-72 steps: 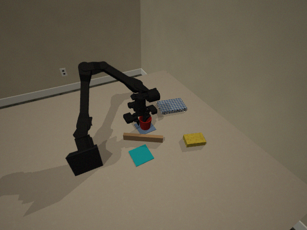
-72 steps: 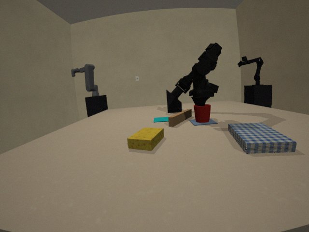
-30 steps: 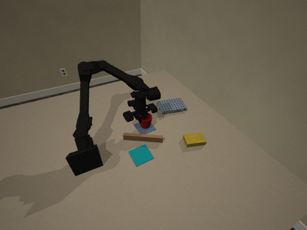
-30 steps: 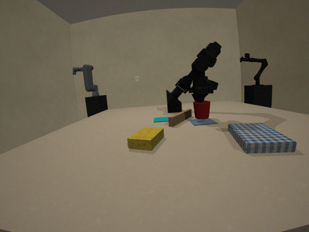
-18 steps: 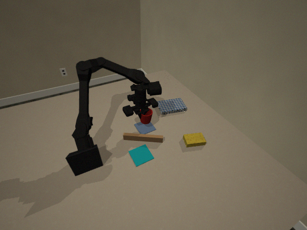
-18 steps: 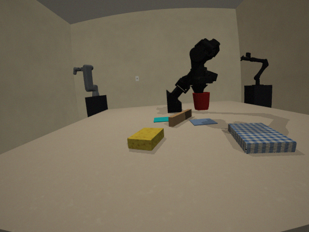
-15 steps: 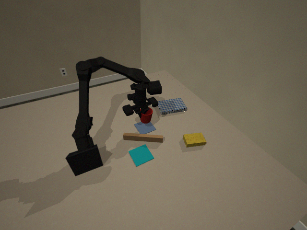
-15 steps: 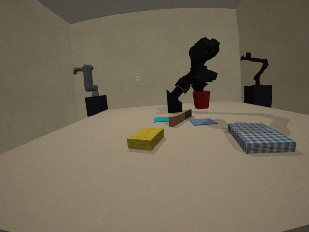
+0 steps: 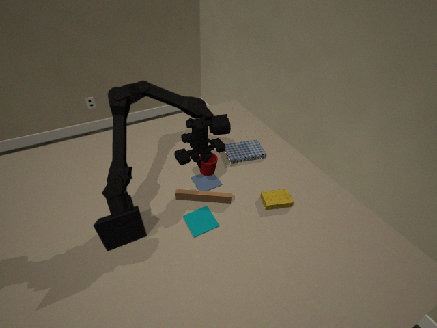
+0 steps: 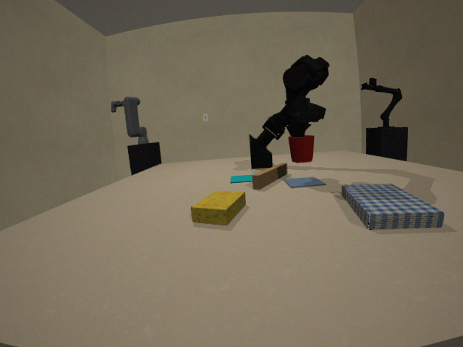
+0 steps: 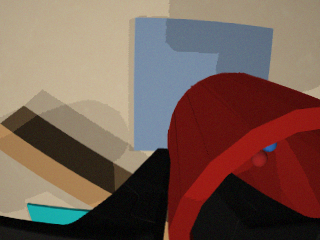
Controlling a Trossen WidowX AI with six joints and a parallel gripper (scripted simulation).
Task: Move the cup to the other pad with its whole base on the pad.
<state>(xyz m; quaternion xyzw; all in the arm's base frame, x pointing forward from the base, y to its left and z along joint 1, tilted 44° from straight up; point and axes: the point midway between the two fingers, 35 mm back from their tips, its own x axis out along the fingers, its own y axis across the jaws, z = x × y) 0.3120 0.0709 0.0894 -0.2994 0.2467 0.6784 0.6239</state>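
Right now the red cup is 50 mm below my hand and 30 mm ahead of it. Also, from my hand: red marble (60 mm below, 50 mm ahead, 10 mm to the right); then blue marble (60 mm below, 50 mm ahead); then wooden bar (120 mm below, 80 mm to the right, 20 mm behind).
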